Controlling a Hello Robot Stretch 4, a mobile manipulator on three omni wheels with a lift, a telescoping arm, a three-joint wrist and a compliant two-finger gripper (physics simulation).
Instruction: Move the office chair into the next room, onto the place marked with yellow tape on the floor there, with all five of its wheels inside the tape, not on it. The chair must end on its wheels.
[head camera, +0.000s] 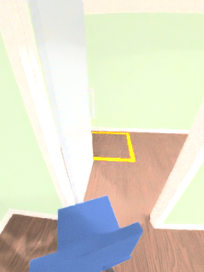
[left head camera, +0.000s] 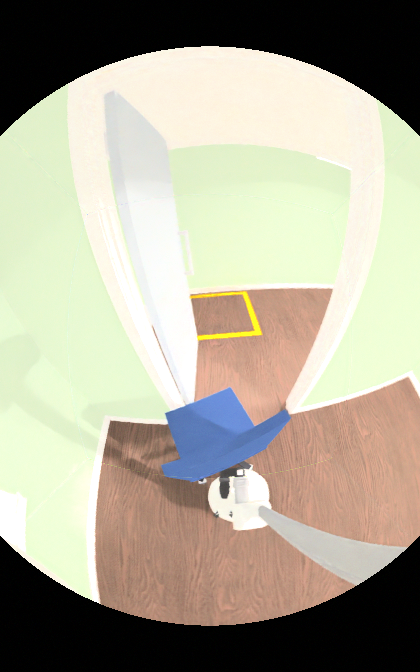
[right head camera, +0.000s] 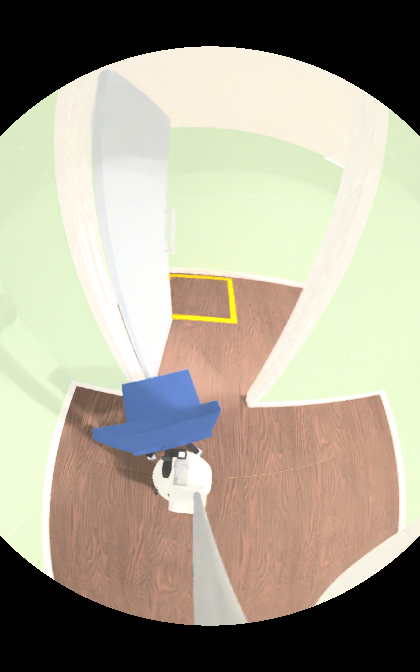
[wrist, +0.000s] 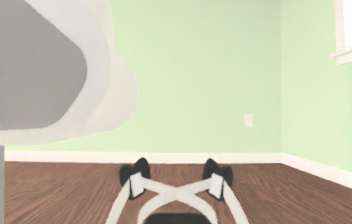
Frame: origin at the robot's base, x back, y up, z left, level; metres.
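Seen in the pictures: gripper, fingertip midpoint: (right head camera: 162, 496) (wrist: 176, 171).
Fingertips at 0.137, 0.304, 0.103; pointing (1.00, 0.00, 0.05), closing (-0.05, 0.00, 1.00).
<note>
Offsets run from my fingertips to a thing's top centre, as dx, dy, dz. "spot": to the spot under its first point.
The blue office chair {spot: -0.617, +0.137, +0.061} (head camera: 87, 222) (left head camera: 210, 417) (right head camera: 160, 395) is upright at the near side of the doorway, its seat toward the opening and its backrest toward my base. Its seat overlaps the foot of the left door jamb in view; whether they touch is unclear. Parts of its dark wheel legs show beside my base; the other wheels are hidden. The yellow tape outline {spot: -1.886, -0.332, -0.192} (head camera: 114, 159) (left head camera: 230, 335) (right head camera: 205, 318) lies on the floor beyond the doorway, its left part hidden behind the door. My gripper (wrist: 176, 171) is open and empty, facing a wall, away from the chair.
The white door (head camera: 65, 90) (left head camera: 155, 250) (right head camera: 137, 225) stands open on the left of the doorway. The right door jamb {spot: -0.815, +0.545, -0.627} (head camera: 180, 175) (left head camera: 330, 325) (right head camera: 287, 325) stands right of the chair. My round white base (left head camera: 220, 495) (right head camera: 205, 475) is close behind the backrest. Green walls flank the doorway.
</note>
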